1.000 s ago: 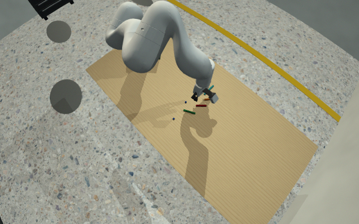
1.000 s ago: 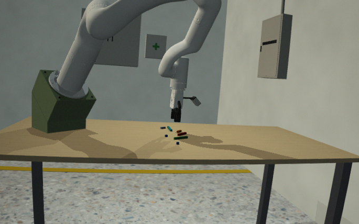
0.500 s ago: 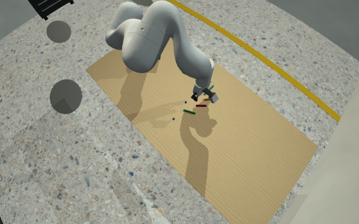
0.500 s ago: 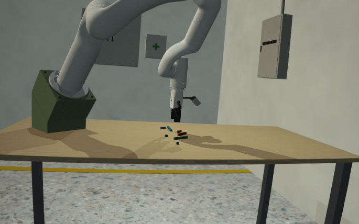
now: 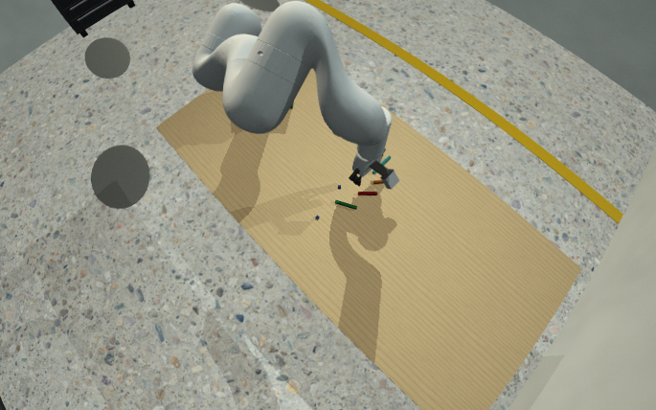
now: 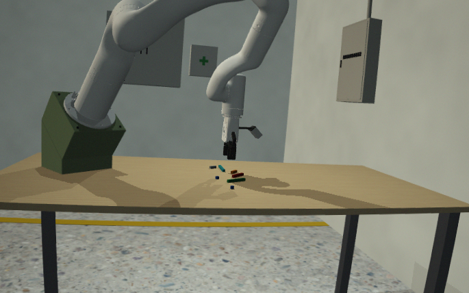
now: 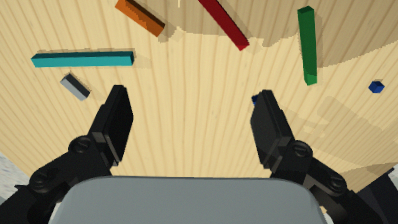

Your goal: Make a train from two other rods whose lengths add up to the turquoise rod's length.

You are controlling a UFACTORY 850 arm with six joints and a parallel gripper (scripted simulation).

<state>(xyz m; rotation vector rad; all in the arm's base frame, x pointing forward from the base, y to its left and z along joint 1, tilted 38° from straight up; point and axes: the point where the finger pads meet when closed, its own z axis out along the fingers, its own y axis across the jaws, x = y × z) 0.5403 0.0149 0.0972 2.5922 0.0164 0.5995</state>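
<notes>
Right now my hand is 3 cm past the grey rod, 13 cm to the right of it and 8 cm above it. Also, from my hand: turquoise rod: 11 cm to the left, 8 cm below; then red rod: 3 cm ahead, 2 cm to the right, 8 cm below; then orange rod: 4 cm ahead, 4 cm to the left, 8 cm below.
</notes>
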